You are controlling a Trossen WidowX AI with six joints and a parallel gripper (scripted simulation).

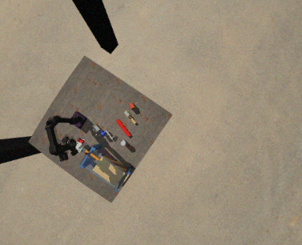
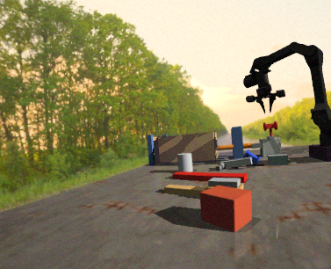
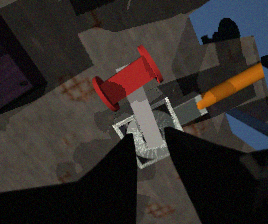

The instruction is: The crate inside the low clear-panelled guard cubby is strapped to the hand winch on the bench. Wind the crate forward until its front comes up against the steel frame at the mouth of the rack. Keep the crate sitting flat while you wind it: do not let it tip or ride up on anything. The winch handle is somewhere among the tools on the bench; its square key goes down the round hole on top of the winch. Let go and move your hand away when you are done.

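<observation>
My gripper tip is 8 cm above the red knob and 3 cm to the right of it. Also, from my gripper tip: winch handle with red grip (11 cm below); dark block (20 cm to the left, 19 cm below, 2 cm ahead); winch (18 cm below, 8 cm to the right, 2 cm behind).
</observation>
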